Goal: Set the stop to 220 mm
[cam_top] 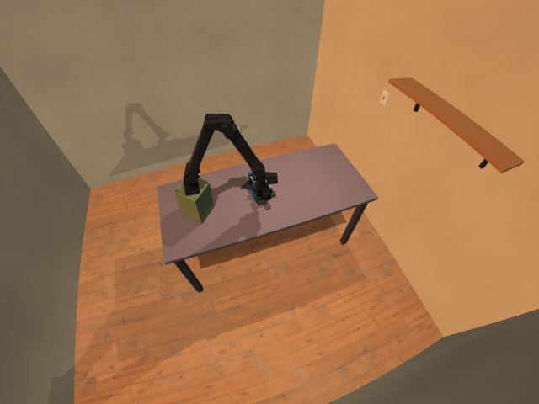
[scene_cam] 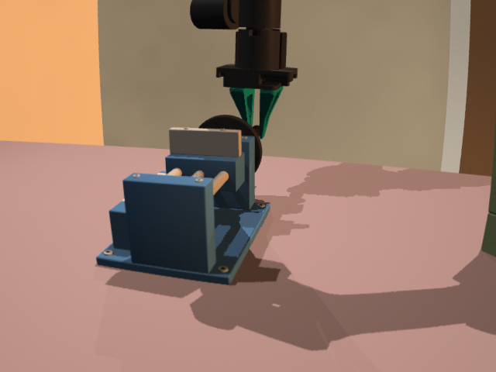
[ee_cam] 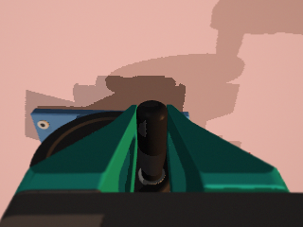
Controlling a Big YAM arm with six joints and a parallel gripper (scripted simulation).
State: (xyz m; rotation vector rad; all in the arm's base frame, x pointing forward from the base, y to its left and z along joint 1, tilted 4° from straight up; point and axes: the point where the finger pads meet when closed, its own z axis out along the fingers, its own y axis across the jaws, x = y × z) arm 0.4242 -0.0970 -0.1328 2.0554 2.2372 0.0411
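Right now the grey stop plate is 13 cm to the left of my hand and 3 cm ahead of it. From my hand the other things lie so: black crank handle (1 cm to the left).
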